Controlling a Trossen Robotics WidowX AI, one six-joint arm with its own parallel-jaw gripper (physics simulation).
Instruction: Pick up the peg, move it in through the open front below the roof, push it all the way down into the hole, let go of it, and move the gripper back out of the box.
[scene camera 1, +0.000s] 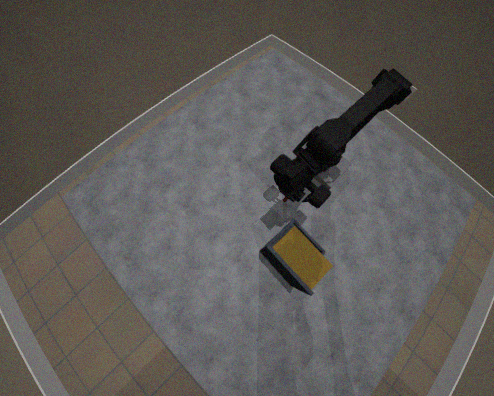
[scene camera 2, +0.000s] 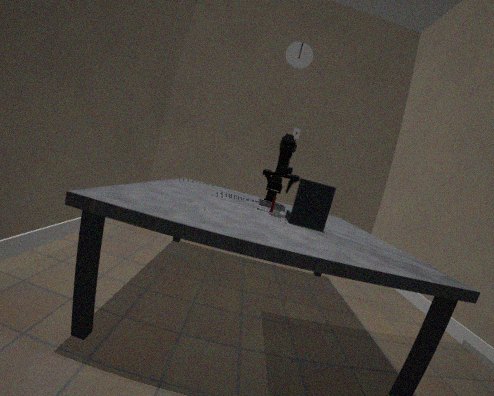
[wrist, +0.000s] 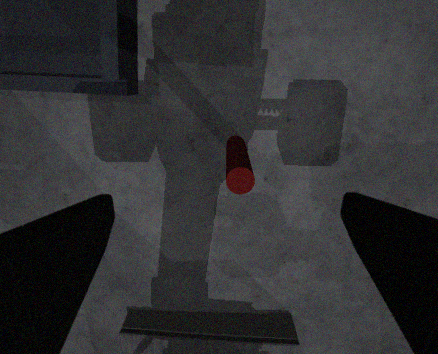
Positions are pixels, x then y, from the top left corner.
Labels:
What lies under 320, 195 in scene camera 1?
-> The gripper.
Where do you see a box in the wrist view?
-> At 90, 54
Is the gripper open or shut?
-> Open.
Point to the gripper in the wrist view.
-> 229, 204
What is the gripper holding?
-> Nothing.

